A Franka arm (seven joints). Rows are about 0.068 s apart.
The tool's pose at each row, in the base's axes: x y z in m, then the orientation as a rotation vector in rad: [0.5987 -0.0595 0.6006 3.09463 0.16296 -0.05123]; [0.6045 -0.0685 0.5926 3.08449 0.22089 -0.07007]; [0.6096 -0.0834 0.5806 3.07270 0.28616 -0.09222]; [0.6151 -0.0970 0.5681 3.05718 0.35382 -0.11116]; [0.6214 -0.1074 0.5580 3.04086 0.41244 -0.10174]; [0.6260 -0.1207 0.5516 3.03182 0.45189 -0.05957]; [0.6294 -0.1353 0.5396 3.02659 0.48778 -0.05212]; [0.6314 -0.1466 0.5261 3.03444 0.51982 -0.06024]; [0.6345 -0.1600 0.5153 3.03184 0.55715 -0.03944]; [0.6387 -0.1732 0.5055 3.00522 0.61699 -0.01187]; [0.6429 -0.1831 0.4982 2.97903 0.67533 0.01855]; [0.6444 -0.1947 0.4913 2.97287 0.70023 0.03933]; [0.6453 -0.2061 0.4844 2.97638 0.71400 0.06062]
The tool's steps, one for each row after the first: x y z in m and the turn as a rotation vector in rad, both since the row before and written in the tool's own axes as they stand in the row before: [0.0051 0.0092 0.0082 -0.00618 -0.01179 -0.03788]; [0.0035 0.0149 0.0125 -0.00582 -0.01386 -0.04290]; [0.0037 0.0138 0.0130 -0.00805 -0.01205 -0.04474]; [0.0046 0.0110 0.0104 -0.01136 0.00585 -0.03857]; [0.0014 0.0136 0.0072 -0.00910 0.02734 -0.02512]; [-0.0004 0.0141 0.0130 -0.00111 0.00565 -0.02344]; [-0.0010 0.0104 0.0143 0.01333 -0.00229 -0.02012]; [-0.0010 0.0131 0.0116 0.00070 0.01461 -0.02378]; [-0.0004 0.0133 0.0105 -0.01866 0.01593 -0.04074]; [0.0001 0.0102 0.0080 -0.01745 0.01822 -0.04002]; [-0.0036 0.0105 0.0079 -0.00327 0.01393 -0.01617]; [-0.0043 0.0099 0.0078 0.00360 0.01542 -0.00752]
